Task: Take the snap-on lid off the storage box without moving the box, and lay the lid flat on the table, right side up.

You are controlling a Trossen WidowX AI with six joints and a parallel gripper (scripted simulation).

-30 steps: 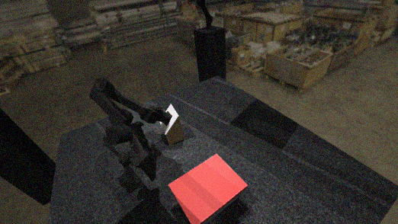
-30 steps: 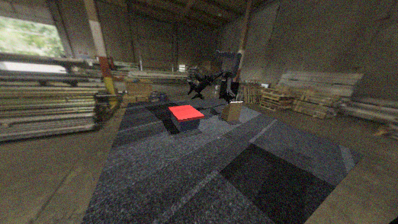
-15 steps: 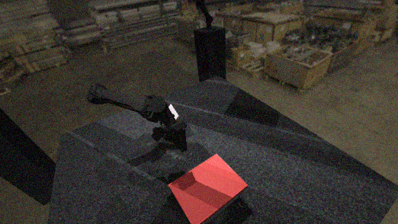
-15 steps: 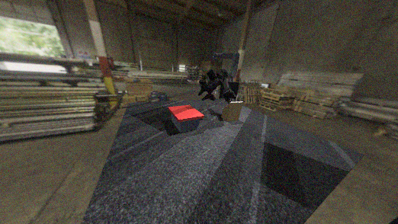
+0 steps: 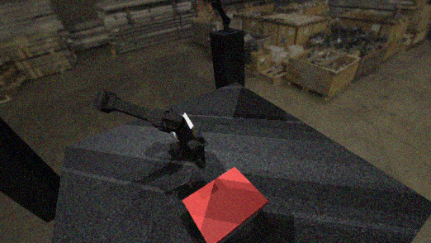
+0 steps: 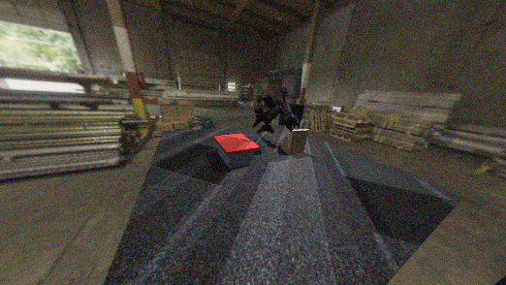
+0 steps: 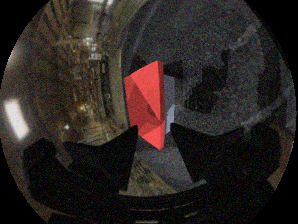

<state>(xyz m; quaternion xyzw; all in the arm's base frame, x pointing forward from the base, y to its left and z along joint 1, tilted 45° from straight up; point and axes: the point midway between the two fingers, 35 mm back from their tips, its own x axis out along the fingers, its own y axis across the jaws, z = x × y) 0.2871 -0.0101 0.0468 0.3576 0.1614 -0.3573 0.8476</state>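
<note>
The lid lies 12 cm ahead of my gripper tip and 6 cm below it. Also, from my gripper tip: storage box: 12 cm ahead, 11 cm below.
</note>
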